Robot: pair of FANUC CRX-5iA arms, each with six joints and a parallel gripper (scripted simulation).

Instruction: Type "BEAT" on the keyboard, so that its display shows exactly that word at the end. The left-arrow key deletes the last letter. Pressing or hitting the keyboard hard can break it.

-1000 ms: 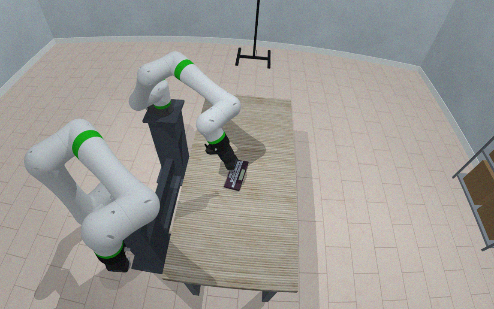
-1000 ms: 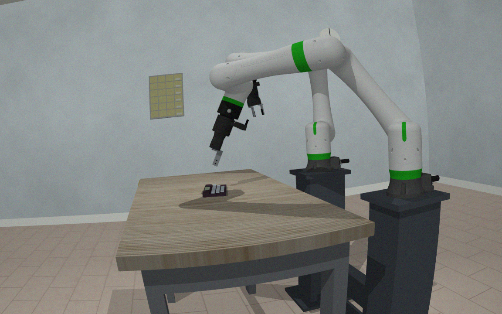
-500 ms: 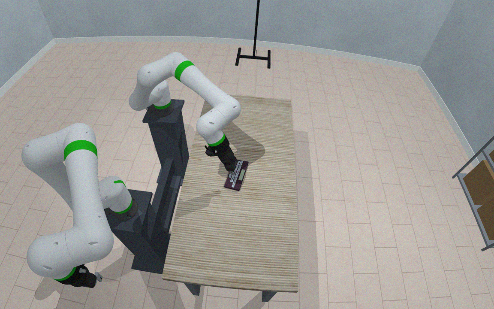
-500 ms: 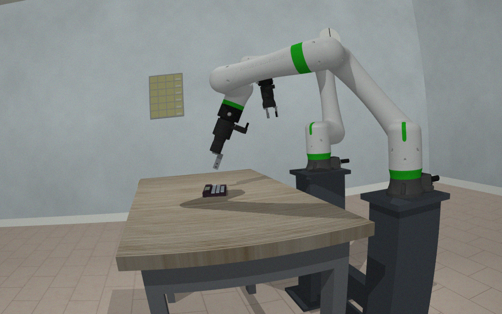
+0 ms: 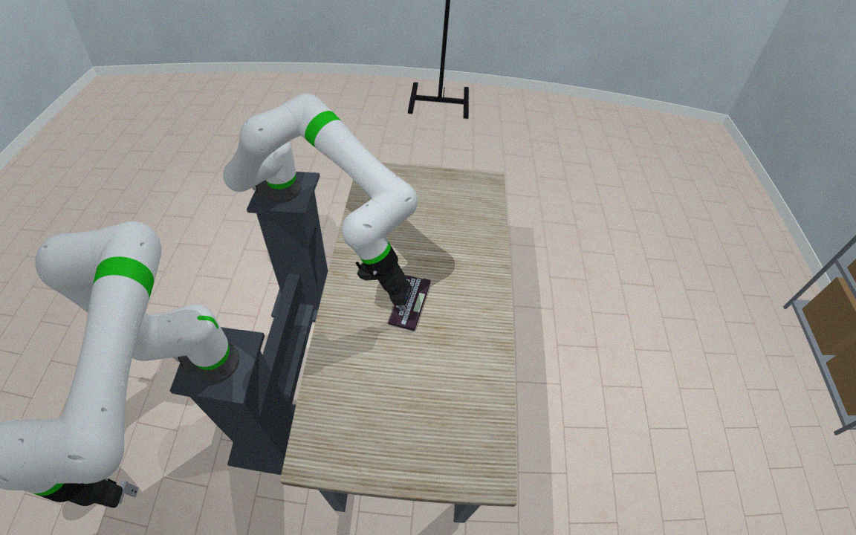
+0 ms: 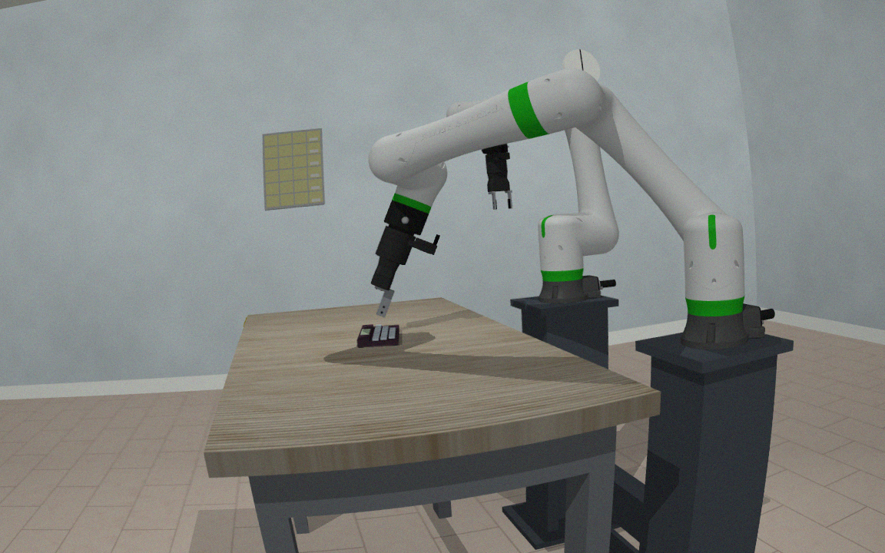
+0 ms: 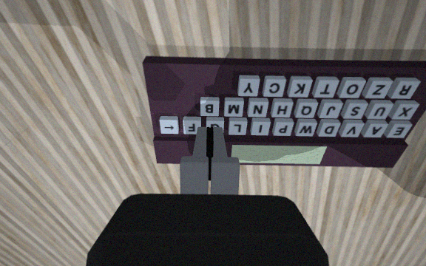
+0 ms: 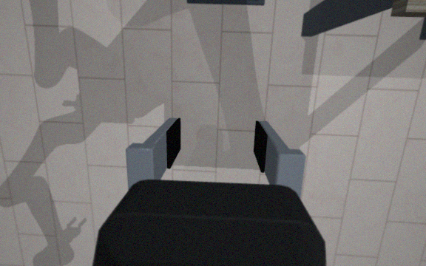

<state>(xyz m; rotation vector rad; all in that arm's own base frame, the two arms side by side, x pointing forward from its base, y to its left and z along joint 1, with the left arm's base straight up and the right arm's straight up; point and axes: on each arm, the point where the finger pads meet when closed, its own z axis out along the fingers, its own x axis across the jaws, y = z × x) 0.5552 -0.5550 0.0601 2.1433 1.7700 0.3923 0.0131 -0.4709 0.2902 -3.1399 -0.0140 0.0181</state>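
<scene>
The left-arrow key is 50 mm below my left hand, 30 mm to the right of it and 10 mm ahead of it.
</scene>
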